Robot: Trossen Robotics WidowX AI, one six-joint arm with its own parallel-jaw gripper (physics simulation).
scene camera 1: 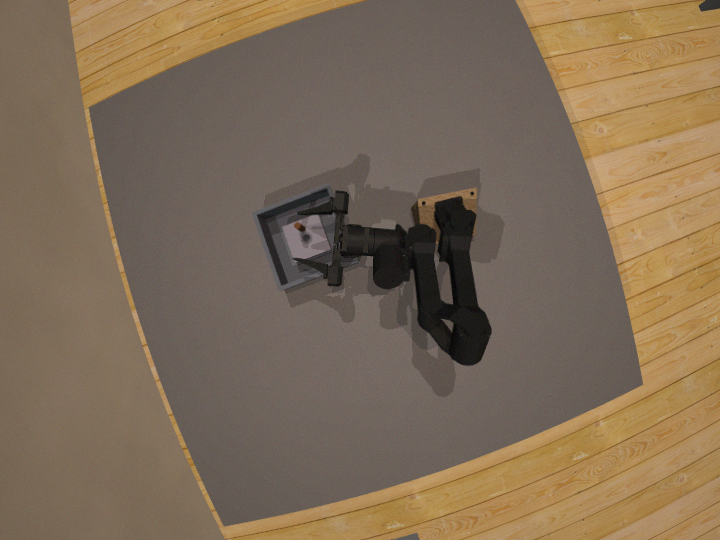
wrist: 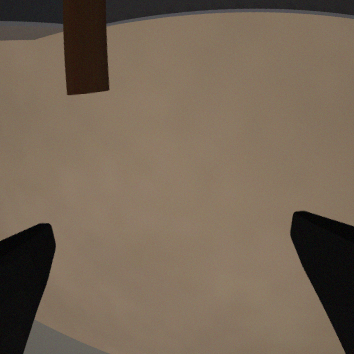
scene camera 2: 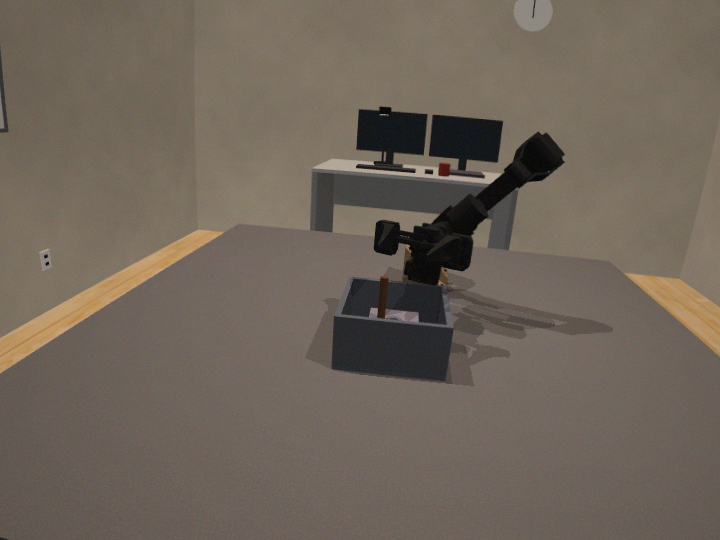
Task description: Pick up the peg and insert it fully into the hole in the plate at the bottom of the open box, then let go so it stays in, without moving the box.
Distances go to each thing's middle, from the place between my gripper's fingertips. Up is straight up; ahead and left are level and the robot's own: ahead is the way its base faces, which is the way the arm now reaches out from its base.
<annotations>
I see my gripper 14 cm above the grey-blue box (scene camera 2: 421, 350) and 1 cm past it. Also, from my hand: pale plate (scene camera 1: 318, 244): 15 cm below, 1 cm behind.
</annotations>
